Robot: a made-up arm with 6 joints.
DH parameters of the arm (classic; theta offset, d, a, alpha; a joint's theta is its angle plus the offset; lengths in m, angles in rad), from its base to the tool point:
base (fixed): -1.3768 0 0.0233 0
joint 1: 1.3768 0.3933 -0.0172 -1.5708
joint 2: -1.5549 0 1.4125 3.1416
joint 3: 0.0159 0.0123 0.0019 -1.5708
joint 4: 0 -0.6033 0.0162 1.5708
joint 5: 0 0.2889 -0.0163 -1.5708
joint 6: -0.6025 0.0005 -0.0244 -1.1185
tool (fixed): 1.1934 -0.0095 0 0
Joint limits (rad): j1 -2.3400..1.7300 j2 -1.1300..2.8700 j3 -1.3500..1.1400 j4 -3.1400..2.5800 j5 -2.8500..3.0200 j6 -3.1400..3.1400
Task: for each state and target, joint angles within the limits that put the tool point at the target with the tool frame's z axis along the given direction. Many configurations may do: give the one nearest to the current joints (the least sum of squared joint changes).
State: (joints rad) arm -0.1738 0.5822 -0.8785 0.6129 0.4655 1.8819
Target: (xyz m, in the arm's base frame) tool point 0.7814 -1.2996 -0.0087 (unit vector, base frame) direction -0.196 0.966 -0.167
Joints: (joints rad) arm -0.8070 1.3994 -0.1079 0.1321 0.7476 1.3924
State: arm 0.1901 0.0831 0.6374 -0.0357 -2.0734 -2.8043
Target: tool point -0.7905 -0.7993 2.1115 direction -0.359 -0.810 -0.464
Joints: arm 0.5084 -0.6450 1.1347 0.3049 -1.9490 -3.1340
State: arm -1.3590 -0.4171 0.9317 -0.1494 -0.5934 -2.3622
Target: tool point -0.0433 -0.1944 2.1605 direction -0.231 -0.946 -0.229
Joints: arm -0.6317 -0.3145 0.7364 -1.0255 -0.9104 -2.1731
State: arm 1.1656 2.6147 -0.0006 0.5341 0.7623 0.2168
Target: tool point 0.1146 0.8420 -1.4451 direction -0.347 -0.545 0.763
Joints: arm 1.6471 2.5213 0.6979 0.9879 0.8692 0.1054
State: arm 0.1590 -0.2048 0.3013 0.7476 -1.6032 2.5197
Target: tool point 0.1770 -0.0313 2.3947 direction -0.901 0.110 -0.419
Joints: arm 0.3356 -0.1120 0.4949 1.3628 -1.5485 2.2123
